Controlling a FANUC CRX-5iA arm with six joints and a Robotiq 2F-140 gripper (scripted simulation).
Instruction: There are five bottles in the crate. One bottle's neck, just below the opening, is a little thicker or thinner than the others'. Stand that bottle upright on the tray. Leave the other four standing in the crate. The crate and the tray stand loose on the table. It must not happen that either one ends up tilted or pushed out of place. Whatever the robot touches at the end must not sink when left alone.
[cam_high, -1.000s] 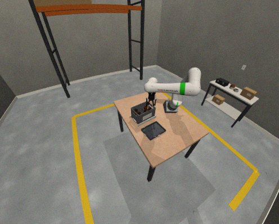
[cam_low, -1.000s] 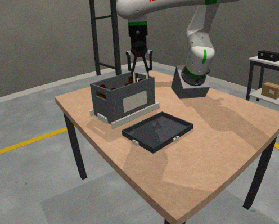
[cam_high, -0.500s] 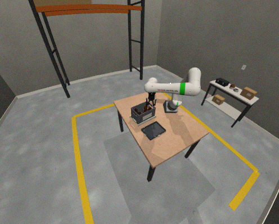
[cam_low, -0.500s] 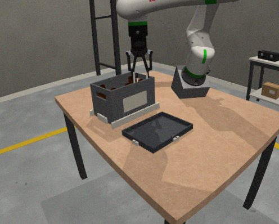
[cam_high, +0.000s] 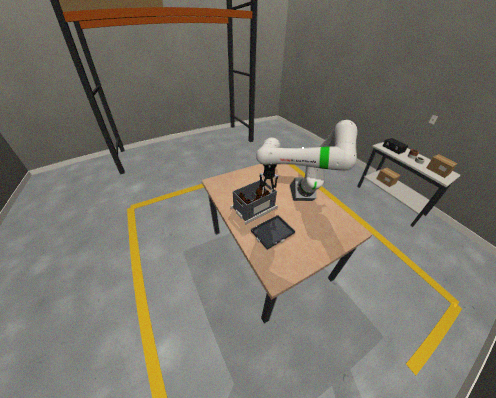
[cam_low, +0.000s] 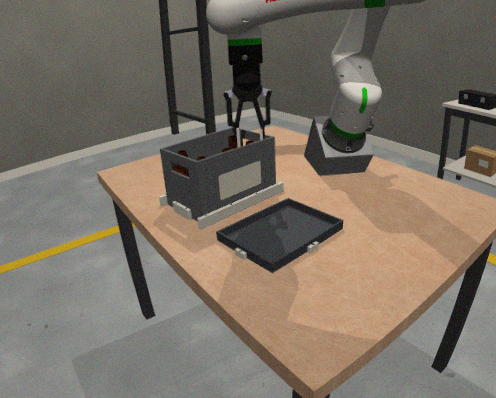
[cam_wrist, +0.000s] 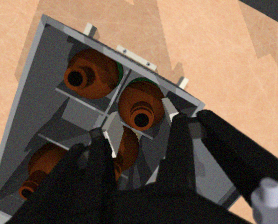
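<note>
Now: hand 90 mm to the left of the bottle and 80 mm above it. From my hand the other things lie so: dark tray: 110 mm ahead, 230 mm to the left, 160 mm below; then dark grey crate: 90 mm ahead, 40 mm to the right, 90 mm below.
</note>
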